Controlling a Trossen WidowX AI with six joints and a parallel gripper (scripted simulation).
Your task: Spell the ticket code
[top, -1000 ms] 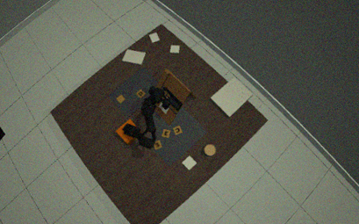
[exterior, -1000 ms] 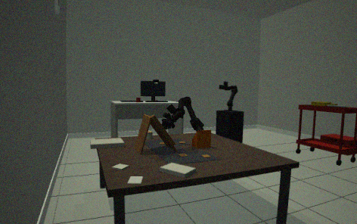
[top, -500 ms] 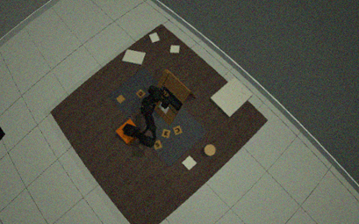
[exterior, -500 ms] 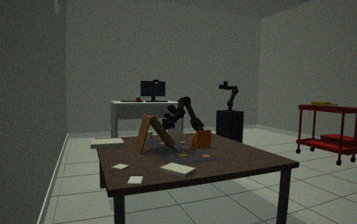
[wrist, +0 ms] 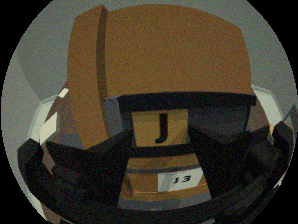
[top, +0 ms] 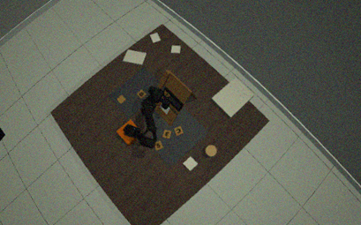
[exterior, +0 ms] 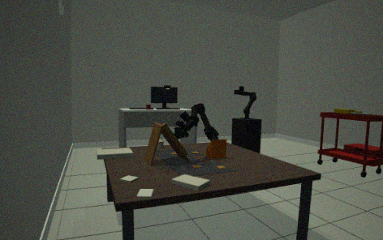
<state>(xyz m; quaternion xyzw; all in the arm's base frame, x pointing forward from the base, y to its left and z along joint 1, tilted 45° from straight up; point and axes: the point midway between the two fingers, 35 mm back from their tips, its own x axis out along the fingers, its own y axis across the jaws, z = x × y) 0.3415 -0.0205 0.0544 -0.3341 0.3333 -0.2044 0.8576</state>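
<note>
My gripper tip is right at the tan letter tile. Round my gripper tip: white slab 37 cm to the right, 35 cm ahead, 15 cm below; white ticket 9 cm below, 6 cm behind, 3 cm to the right; white pad 50 cm to the left, 16 cm below, 14 cm ahead.
</note>
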